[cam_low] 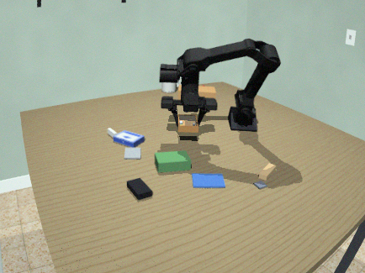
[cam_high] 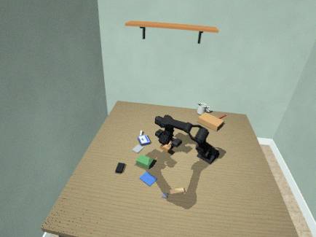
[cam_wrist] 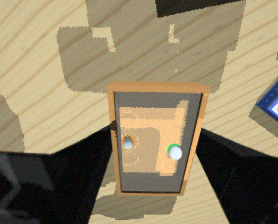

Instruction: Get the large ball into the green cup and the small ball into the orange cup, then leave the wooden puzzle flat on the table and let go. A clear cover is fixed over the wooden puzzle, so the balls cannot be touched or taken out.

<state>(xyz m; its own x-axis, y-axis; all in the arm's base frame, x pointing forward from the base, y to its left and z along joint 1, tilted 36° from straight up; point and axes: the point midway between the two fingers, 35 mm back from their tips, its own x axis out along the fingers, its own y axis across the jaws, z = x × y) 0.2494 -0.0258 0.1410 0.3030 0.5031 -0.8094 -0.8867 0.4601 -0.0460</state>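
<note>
Right now my hand is 3 cm above the wooden puzzle and 1 cm to the left of it. From my hand the other things lie so: green block 14 cm to the left, 11 cm ahead, 8 cm below; grey tile 21 cm ahead, 9 cm below, 3 cm to the left; blue-white box 20 cm ahead, 8 cm below, 6 cm to the right.
</note>
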